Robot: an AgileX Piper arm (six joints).
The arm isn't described. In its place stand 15 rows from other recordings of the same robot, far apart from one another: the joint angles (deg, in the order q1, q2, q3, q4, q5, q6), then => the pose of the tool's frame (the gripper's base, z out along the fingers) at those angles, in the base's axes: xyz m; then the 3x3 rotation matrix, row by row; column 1 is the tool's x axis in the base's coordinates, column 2 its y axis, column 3 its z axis.
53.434 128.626 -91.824 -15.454 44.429 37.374 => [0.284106, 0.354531, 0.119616], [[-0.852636, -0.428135, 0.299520], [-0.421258, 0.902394, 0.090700], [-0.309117, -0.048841, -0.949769]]
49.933 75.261 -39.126 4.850 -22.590 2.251 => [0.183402, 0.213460, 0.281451], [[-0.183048, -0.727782, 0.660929], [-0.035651, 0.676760, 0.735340], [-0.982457, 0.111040, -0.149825]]
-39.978 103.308 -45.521 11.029 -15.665 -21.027 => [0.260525, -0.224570, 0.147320], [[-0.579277, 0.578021, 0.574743], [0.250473, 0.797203, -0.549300], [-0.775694, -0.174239, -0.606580]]
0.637 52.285 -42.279 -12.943 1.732 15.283 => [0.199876, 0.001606, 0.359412], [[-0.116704, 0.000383, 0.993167], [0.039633, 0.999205, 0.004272], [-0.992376, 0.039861, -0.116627]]
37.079 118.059 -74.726 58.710 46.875 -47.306 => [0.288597, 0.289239, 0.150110], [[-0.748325, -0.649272, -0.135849], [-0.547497, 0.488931, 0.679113], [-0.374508, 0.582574, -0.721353]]
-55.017 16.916 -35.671 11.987 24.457 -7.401 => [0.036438, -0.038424, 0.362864], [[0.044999, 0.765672, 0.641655], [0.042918, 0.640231, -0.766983], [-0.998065, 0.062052, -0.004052]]
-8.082 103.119 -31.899 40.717 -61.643 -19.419 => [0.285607, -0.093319, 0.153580], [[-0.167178, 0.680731, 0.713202], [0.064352, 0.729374, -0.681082], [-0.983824, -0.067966, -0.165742]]
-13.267 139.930 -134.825 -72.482 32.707 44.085 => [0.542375, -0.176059, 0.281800], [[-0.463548, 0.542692, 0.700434], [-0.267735, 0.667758, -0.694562], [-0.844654, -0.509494, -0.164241]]
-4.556 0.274 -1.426 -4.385 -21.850 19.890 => [0.045162, -0.001001, 0.254301], [[0.464197, -0.075039, 0.882547], [0.236362, 0.970767, -0.041780], [-0.853612, 0.227994, 0.468364]]
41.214 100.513 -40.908 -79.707 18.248 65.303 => [0.243053, 0.175612, 0.128530], [[-0.498391, -0.642155, 0.582446], [-0.739724, 0.665350, 0.100587], [-0.452123, -0.380718, -0.806622]]
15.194 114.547 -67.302 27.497 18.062 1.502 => [0.382659, 0.117421, 0.134823], [[-0.881652, 0.090233, 0.463192], [0.239346, 0.931433, 0.274128], [-0.406697, 0.352549, -0.842797]]
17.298 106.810 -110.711 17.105 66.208 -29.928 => [0.385651, 0.145753, 0.369721], [[-0.565801, -0.703750, 0.429658], [-0.567934, 0.710393, 0.415684], [-0.597763, -0.008823, -0.801624]]
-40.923 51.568 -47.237 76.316 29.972 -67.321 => [0.168069, -0.087245, 0.383278], [[-0.067374, 0.218563, 0.973494], [0.199027, 0.959045, -0.201545], [-0.977675, 0.180173, -0.108115]]
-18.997 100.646 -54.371 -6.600 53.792 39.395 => [0.267057, -0.100865, 0.154225], [[-0.583310, 0.804709, -0.110422], [0.812097, 0.580423, -0.060067], [0.015755, -0.124712, -0.992068]]
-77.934 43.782 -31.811 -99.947 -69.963 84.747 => [0.103992, -0.083660, 0.319207], [[-0.205339, 0.115271, 0.971879], [-0.010078, 0.992738, -0.119874], [-0.978639, -0.034410, -0.202686]]
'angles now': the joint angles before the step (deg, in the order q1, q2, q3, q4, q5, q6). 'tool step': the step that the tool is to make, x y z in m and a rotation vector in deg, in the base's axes. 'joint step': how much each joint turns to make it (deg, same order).
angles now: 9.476, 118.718, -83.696, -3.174, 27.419, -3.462
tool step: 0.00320, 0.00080, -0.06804, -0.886, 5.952, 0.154
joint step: -0.001, 8.496, 0.886, 0.001, -3.370, -0.002
